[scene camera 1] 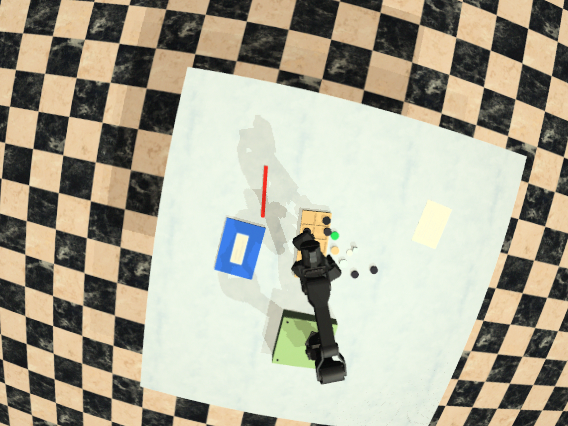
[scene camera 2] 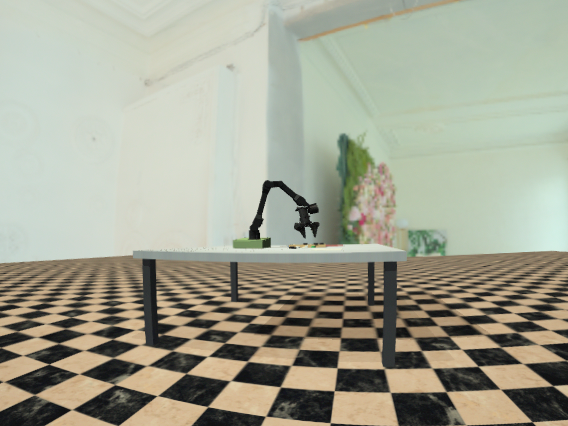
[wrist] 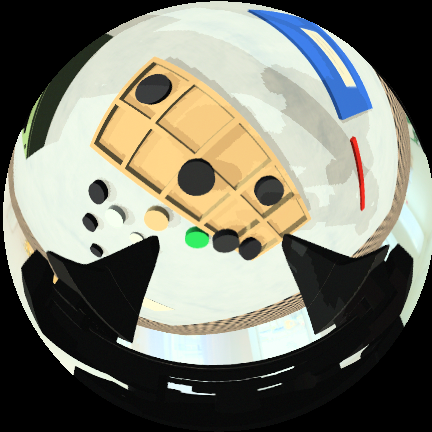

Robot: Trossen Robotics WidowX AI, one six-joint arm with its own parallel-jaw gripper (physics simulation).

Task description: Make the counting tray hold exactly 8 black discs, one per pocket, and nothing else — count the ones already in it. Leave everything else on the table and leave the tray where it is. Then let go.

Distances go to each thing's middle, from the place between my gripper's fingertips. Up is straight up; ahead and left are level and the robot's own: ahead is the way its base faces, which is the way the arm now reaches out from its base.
The tan counting tray [scene camera 1: 311, 219] lies 2 cm behind my hand, 1 cm to the left of it and 5 cm below it.
